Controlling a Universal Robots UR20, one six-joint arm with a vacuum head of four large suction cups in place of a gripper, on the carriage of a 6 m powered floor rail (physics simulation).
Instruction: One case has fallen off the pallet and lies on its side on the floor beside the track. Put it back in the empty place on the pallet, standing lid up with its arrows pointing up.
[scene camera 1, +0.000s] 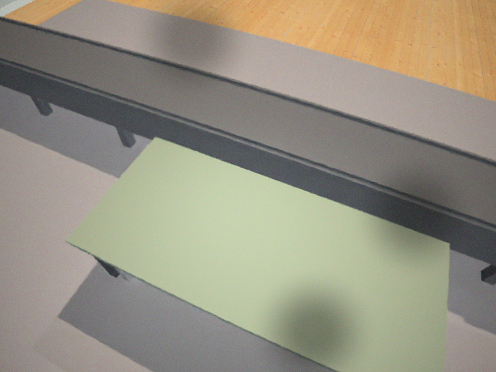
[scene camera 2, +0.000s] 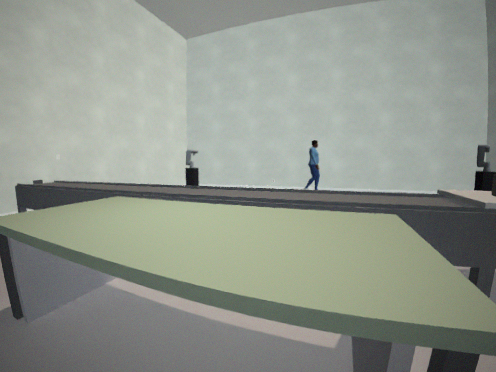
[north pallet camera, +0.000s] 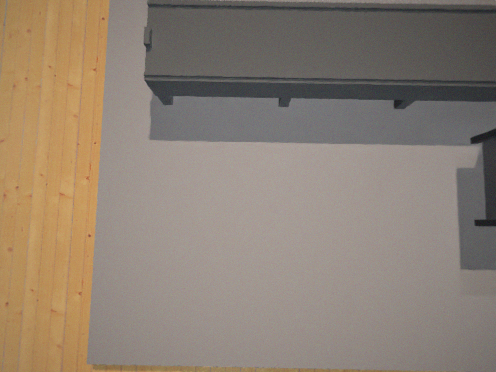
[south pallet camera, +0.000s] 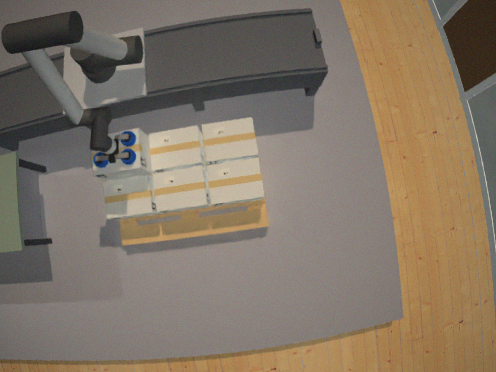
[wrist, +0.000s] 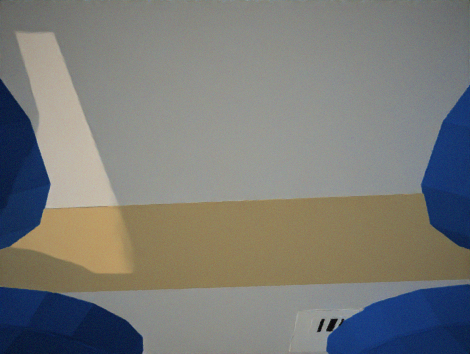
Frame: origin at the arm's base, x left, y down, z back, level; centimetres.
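Seen in the pictures: hand, tool point: (wrist: 235, 231); arm's base, link origin: (south pallet camera: 101, 69).
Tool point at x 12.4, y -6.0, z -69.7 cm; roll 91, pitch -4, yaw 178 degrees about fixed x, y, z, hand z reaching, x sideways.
Offsets run from my tool point to a thing's top centre. Level surfaces: height alone.
The case {dy -3.3, dx -0.1, dz -1.5 cm} (south pallet camera: 144, 145) (wrist: 250, 125) is white with a tan tape band and hangs upright, lid up, over the back left place of the wooden pallet (south pallet camera: 195, 234). My gripper (south pallet camera: 115, 149) (wrist: 235, 220), a head with blue suction cups, sits against its lid and holds it. In the wrist view the tape and a barcode label show between the cups. The case's right side is visible above the neighbouring case {dy +19.5, dx +37.7, dz -0.3 cm} (south pallet camera: 175, 136), so it looks a little higher than the others. Its underside is hidden. The marks on its side are too small to read as arrows.
Several other white cases {dy +19.5, dx +77.3, dz -30.5 cm} (south pallet camera: 230, 180) stand on the pallet. The track (south pallet camera: 235, 50) (north pallet camera: 320, 45) (scene camera 1: 240, 100) (scene camera 2: 250, 197) runs behind, carrying the arm's carriage (south pallet camera: 135, 80). A green table {dy +10.0 cm} (scene camera 1: 225, 215) (scene camera 2: 240, 240) (south pallet camera: 9, 200) stands left of the pallet. A person (scene camera 2: 313, 162) is beyond the track.
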